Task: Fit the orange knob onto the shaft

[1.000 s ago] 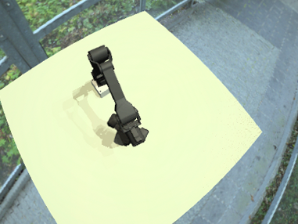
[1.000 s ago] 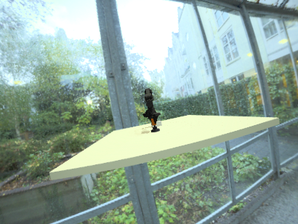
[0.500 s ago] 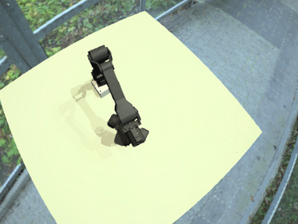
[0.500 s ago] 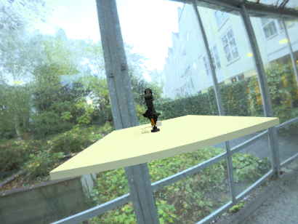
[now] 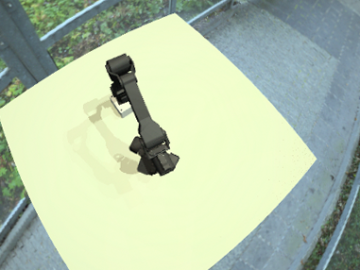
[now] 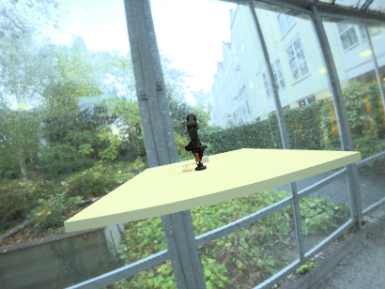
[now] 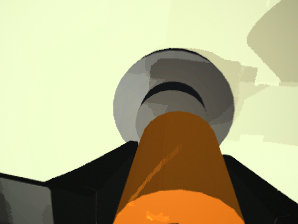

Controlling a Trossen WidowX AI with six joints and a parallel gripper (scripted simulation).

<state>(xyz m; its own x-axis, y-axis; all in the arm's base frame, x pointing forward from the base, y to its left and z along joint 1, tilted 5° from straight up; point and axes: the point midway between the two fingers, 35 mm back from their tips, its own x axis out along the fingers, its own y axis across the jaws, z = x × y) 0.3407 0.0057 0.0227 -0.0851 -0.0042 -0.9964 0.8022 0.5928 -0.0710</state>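
My gripper tip is 20 mm below the orange knob. Also, from my gripper tip: pedestal 40 mm below, 10 mm ahead.
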